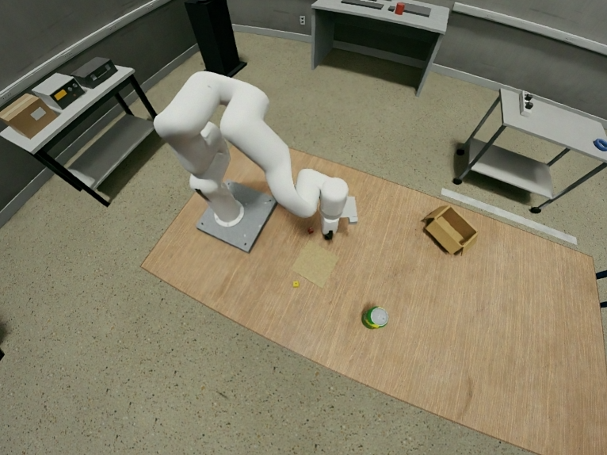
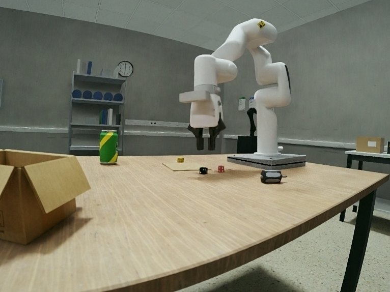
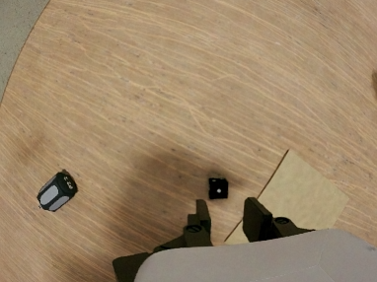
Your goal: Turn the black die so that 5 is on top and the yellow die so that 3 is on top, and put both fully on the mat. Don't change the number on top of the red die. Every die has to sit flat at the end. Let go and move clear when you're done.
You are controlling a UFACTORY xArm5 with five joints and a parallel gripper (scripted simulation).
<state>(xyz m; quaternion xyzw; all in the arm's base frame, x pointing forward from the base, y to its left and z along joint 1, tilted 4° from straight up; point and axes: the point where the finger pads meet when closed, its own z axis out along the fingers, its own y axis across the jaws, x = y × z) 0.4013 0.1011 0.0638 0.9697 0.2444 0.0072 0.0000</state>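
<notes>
My gripper is now 8 cm above the black die. Also, from my hand: small black device 18 cm to the left, 12 cm behind, 8 cm below; tan mat 12 cm to the right, 9 cm below, 1 cm ahead; red die 8 cm below, 7 cm behind.
</notes>
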